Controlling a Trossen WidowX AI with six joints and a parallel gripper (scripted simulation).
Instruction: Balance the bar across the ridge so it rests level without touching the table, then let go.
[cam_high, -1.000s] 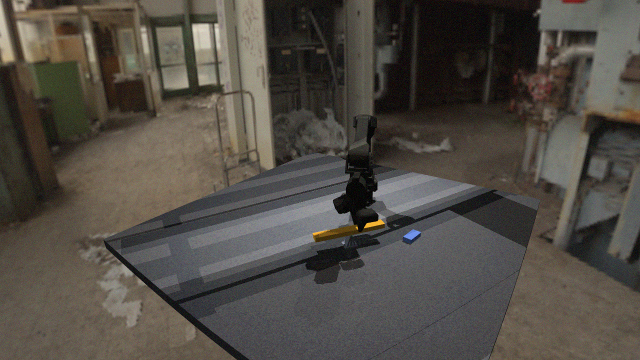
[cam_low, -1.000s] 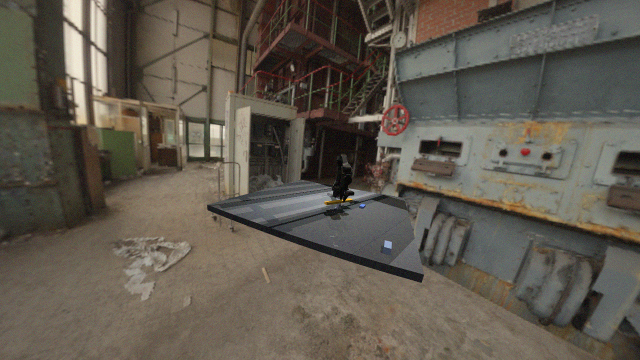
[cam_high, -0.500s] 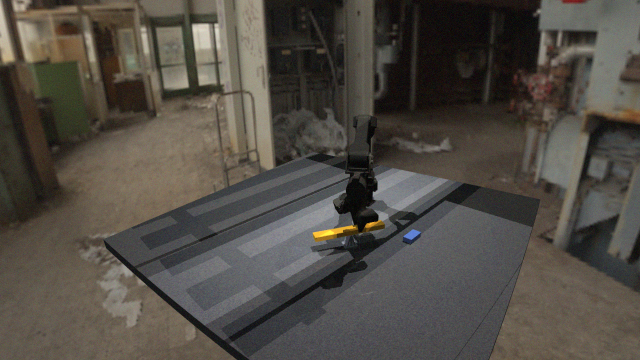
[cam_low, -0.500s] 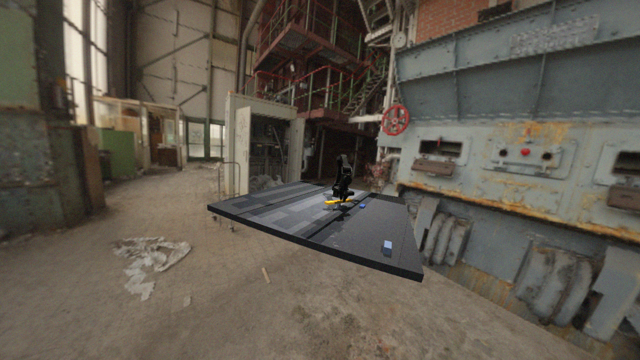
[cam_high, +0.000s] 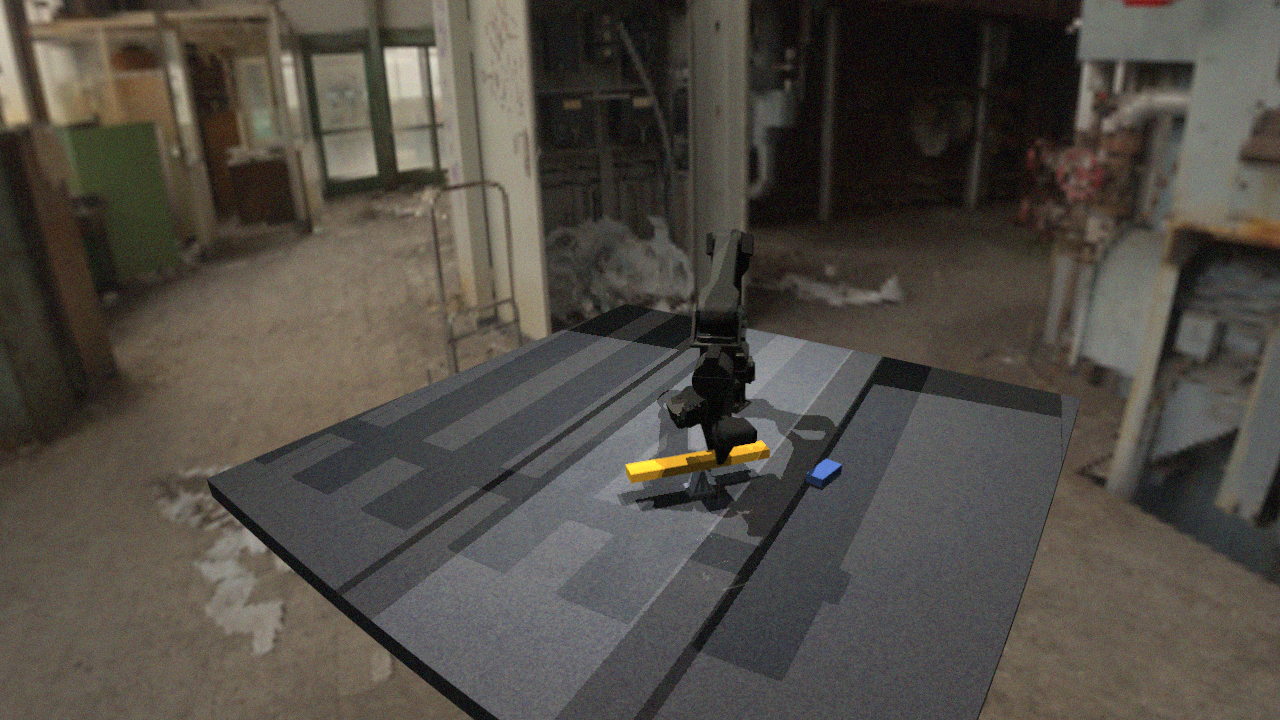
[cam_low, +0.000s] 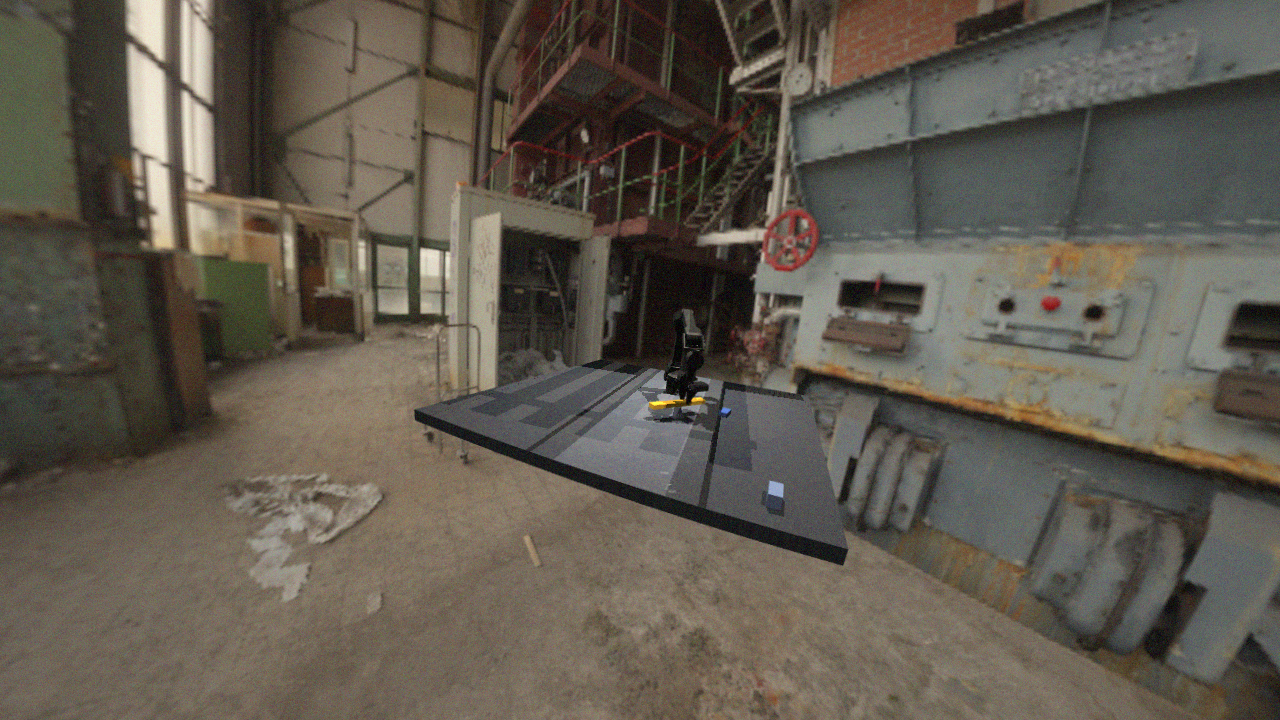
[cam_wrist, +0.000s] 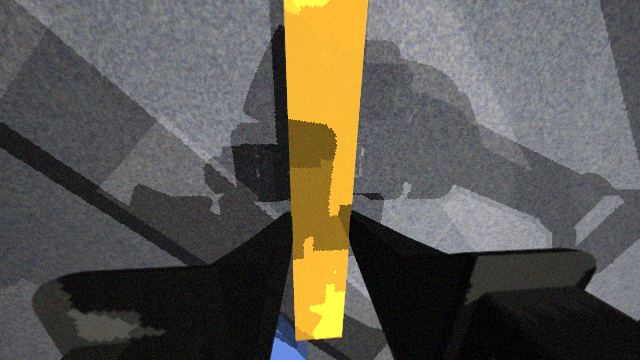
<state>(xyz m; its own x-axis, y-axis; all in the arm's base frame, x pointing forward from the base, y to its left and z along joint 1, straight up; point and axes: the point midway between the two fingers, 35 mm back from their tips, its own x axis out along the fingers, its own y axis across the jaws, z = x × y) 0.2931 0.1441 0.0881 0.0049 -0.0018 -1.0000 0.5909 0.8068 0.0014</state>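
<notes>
Right now the bar is 2 cm ahead of my gripper tip and 2 cm to the right of it. Round my gripper tip: light blue cube (45 cm ahead, 36 cm to the left, 4 cm below); flat blue block (13 cm behind, 14 cm to the left, 5 cm below).
</notes>
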